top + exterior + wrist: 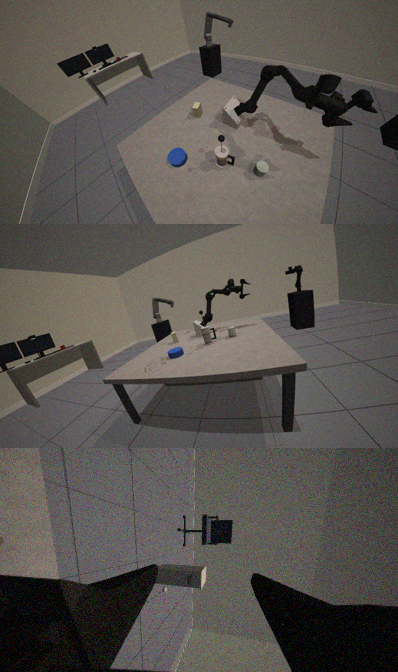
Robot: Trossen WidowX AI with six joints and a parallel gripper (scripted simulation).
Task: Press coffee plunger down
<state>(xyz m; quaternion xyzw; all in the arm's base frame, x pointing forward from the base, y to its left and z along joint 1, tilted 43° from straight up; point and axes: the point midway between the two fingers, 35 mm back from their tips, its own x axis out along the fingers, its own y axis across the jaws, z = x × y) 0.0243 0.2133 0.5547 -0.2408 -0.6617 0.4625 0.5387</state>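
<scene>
Right now my gripper tip is 370 mm short of the coffee press, 420 mm to the left of it and 230 mm above it.
</scene>
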